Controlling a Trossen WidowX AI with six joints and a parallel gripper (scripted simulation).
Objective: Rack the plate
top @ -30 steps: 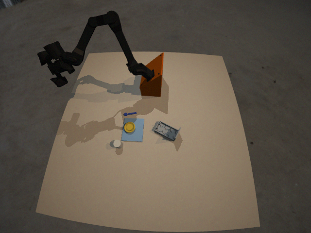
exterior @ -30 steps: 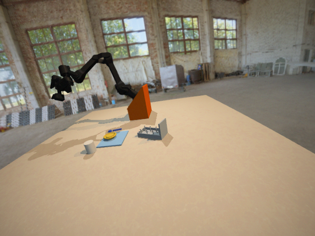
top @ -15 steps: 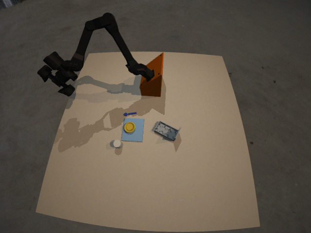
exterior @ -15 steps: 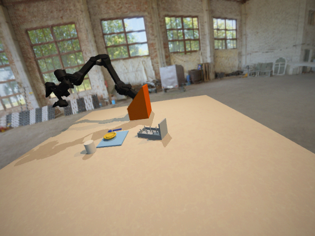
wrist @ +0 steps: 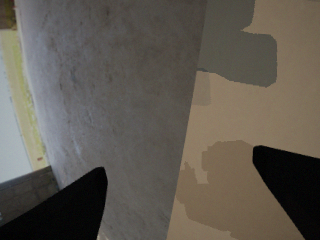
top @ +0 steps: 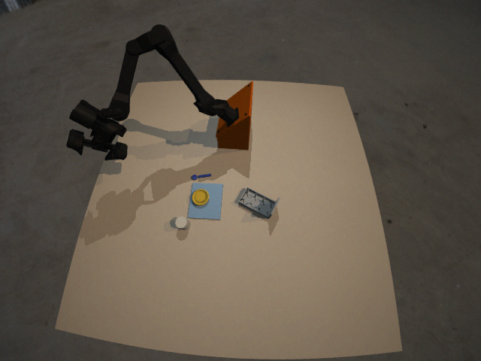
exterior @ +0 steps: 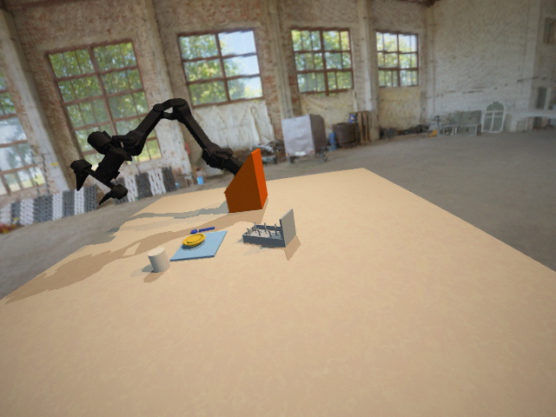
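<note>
Right now the yellow plate is 380 mm to the left of my gripper tip, 170 mm below it and 130 mm ahead of it. Also, from my gripper tip: white cup: 310 mm to the left, 240 mm ahead, 160 mm below; then blue spoon: 380 mm to the left, 180 mm below, 30 mm ahead; then grey dish rack: 610 mm to the left, 170 mm ahead, 160 mm below.
</note>
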